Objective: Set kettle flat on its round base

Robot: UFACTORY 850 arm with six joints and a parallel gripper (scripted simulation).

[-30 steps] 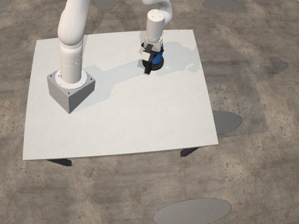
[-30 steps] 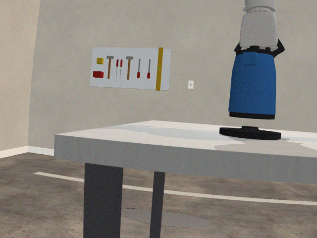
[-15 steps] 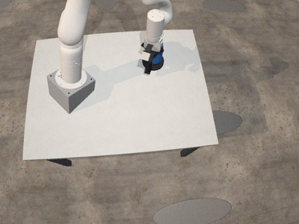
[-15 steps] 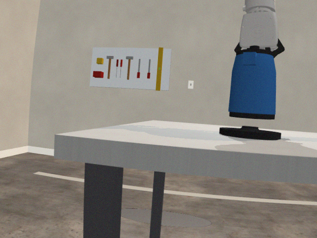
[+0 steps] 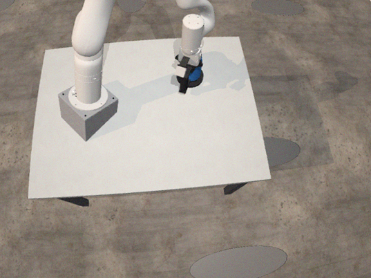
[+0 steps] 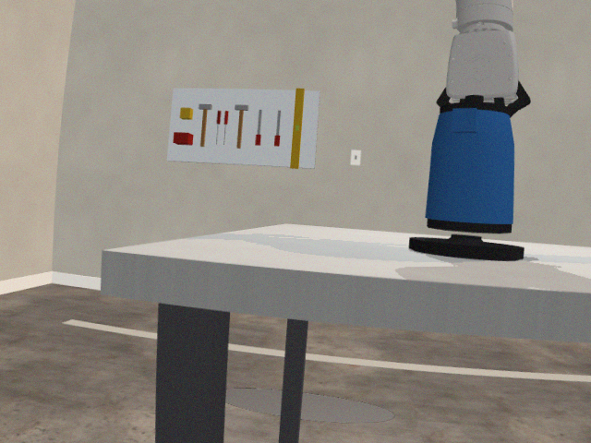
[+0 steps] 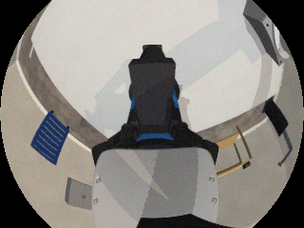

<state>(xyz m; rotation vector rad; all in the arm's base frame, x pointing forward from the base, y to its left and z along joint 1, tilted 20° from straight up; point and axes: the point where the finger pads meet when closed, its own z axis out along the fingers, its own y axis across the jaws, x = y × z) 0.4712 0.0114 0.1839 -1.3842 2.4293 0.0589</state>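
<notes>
Now: the blue kettle 10 mm ahead of my hand, 30 mm to the left of it and 50 mm below it. Round my hand: black round base 30 mm ahead, 60 mm to the left, 160 mm below.
</notes>
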